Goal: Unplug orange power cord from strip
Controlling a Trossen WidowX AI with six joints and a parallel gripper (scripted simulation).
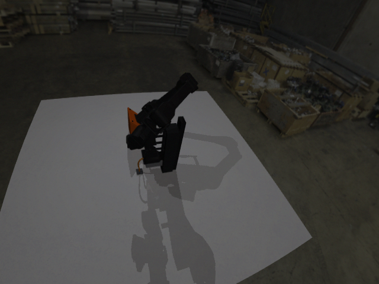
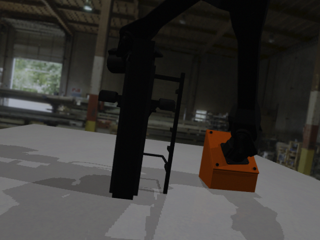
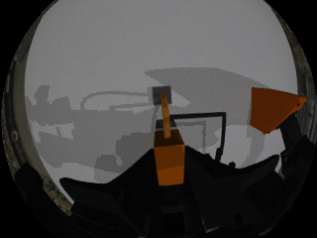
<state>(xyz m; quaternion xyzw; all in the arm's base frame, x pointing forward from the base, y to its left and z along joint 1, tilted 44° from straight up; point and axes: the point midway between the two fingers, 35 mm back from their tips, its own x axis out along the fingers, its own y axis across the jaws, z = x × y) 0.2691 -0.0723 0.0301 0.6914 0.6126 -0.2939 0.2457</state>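
My gripper tip is 100 mm to the right of the thin black ladder-like frame, 80 mm past it and 30 mm below it. From my gripper tip the other things lie so: orange plug 30 mm to the left.
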